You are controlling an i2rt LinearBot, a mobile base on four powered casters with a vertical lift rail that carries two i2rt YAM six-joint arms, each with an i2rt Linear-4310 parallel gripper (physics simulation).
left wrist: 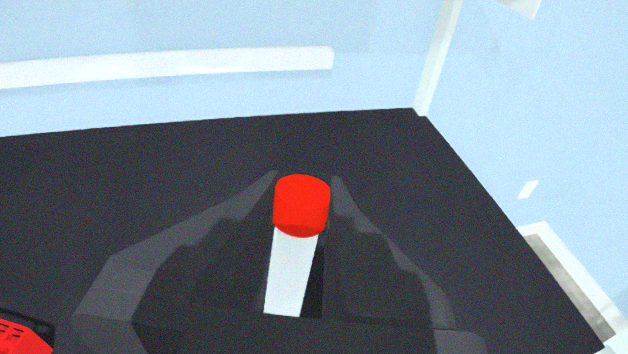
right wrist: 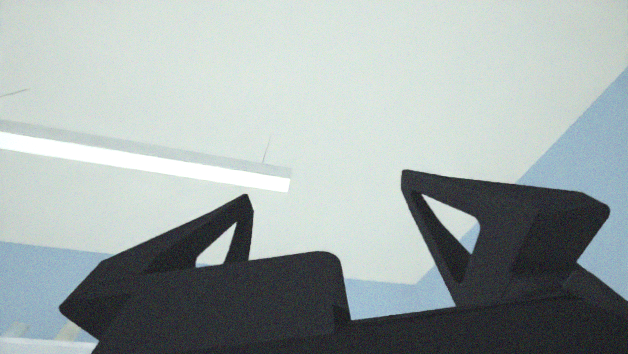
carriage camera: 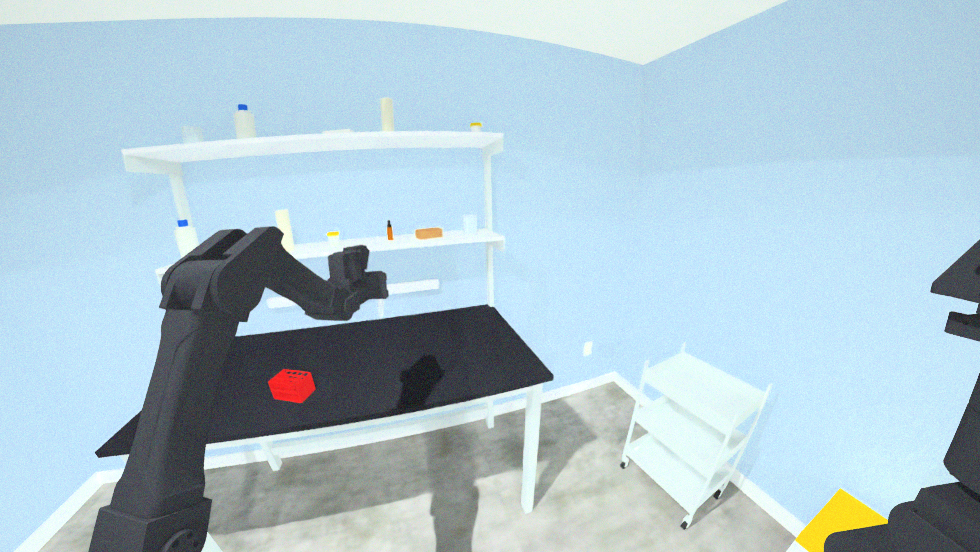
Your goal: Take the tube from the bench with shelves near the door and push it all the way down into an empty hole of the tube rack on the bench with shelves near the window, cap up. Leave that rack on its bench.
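Frame: origin at the left arm's base, x ahead, y left, z up, level; centimetres.
Seen in the pictures: left gripper, between the fingertips: (left wrist: 304,186) (carriage camera: 381,278); right gripper, between the fingertips: (right wrist: 324,190).
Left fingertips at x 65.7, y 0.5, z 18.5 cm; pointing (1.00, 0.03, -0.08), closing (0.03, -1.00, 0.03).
Note:
Offsets run from my left fingertips to a thing's top centre. "spot": to the spot under its first point. Level surfaces: height alone.
The tube {dx -1.9, dy +0.3, dz +0.8 cm} (left wrist: 291,272), a white tube with a red cap, is held between the fingers of my left gripper (left wrist: 304,186), cap toward the far end of the fingers in the left wrist view. In the carriage camera my left gripper is above the bench, up and to the right of the rack; the tube does not show there. The red tube rack {dx -0.9, dy +41.4, dz -36.2 cm} (carriage camera: 291,386) (left wrist: 17,339) stands on the black bench {dz -43.6 cm} (carriage camera: 473,342) (left wrist: 150,165), with dark holes in its top. My right gripper (right wrist: 324,190) is open and empty, pointing at the ceiling, far from the bench.
Two white shelves (carriage camera: 315,142) above the bench hold bottles, an orange block {spot: dx +54.3, dy +0.3, dz +4.6 cm} (carriage camera: 428,233) and a small brown bottle {spot: dx +53.3, dy +18.7, dz +6.2 cm} (carriage camera: 389,231). A white three-level cart (carriage camera: 706,387) stands on the floor right of the bench. A yellow surface {dz -90.0 cm} (carriage camera: 840,519) shows at the lower right.

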